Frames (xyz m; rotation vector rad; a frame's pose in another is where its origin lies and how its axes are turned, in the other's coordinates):
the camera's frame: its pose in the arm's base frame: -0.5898 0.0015 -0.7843 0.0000 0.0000 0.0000
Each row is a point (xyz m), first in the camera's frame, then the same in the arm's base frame.
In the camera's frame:
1: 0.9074 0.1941 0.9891
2: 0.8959 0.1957 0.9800
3: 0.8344 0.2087 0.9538
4: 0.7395 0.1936 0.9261
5: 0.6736 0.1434 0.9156
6: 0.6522 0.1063 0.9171
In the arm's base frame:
1: 0.3176 0.1956 0.2048
2: 0.3061 0.1972 0.1957
3: 0.2446 0.2102 0.1695
4: 0.1497 0.1951 0.1418
5: 0.0838 0.1449 0.1313
6: 0.0624 0.1078 0.1328

